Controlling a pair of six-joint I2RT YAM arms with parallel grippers.
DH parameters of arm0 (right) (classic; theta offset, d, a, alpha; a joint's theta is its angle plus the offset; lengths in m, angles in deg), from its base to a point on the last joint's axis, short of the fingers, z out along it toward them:
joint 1: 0 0.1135 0.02 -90
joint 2: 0 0 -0.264 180
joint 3: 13.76 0 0.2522 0
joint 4: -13.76 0 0.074 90
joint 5: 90 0 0 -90
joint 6: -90 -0.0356 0 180
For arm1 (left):
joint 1: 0 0.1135 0.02 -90
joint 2: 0 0 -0.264 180
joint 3: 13.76 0 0.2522 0
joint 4: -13.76 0 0.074 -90
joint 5: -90 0 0 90
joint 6: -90 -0.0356 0 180
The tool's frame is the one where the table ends.
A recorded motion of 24 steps. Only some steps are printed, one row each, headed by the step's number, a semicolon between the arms.
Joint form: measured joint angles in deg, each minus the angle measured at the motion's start. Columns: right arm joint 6, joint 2, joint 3, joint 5, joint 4, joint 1; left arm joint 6, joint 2, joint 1, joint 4, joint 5, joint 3.
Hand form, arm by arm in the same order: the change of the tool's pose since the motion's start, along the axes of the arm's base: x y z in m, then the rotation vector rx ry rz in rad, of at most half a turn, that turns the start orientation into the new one. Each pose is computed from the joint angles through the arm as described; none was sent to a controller.
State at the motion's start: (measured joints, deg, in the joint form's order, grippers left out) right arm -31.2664 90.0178 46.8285 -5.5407 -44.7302 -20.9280; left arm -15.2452 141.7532 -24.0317 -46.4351 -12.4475 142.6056
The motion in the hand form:
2: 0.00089 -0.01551 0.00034 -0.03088 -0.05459 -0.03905; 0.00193 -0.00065 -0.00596 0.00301 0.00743 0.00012
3: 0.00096 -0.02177 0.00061 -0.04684 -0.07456 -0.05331; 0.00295 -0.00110 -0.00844 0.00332 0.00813 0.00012
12: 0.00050 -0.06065 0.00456 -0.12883 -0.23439 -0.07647; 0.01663 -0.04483 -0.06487 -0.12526 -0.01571 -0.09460
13: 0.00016 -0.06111 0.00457 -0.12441 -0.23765 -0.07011; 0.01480 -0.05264 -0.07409 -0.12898 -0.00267 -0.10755
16: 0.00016 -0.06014 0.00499 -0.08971 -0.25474 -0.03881; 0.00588 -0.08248 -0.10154 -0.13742 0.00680 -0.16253
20: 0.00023 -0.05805 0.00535 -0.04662 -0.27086 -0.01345; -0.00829 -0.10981 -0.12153 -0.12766 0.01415 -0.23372
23: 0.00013 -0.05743 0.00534 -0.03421 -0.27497 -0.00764; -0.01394 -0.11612 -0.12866 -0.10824 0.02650 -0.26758
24: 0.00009 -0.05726 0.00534 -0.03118 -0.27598 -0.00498; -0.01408 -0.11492 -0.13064 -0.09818 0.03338 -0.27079
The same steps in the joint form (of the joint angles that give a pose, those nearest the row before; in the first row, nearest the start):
2: 0.98 0.00 -0.02 0.37 3.50 -3.19; 0.00 0.68 0.02 0.22 -0.02 0.00
3: 1.44 0.00 -0.02 0.68 4.87 -4.44; 0.00 0.98 0.02 0.48 -0.02 0.00
12: 7.65 0.00 0.00 -0.77 14.56 -12.11; 2.89 8.83 -3.02 13.51 -5.92 0.00
13: 8.13 0.00 0.00 -1.18 14.54 -12.28; 3.23 9.86 -3.76 14.09 -6.27 0.01
16: 9.73 0.00 0.11 -3.67 14.03 -12.44; 3.52 13.09 -6.69 17.34 -6.84 -0.01
20: 10.80 0.00 0.22 -6.43 13.25 -12.41; 2.36 15.30 -9.62 18.77 -7.43 0.00
23: 11.04 0.00 0.22 -7.19 13.03 -12.41; 0.94 15.89 -10.40 17.86 -7.83 0.00
24: 11.17 0.00 0.22 -7.39 12.96 -12.41; 0.46 16.00 -10.32 17.20 -7.80 0.00

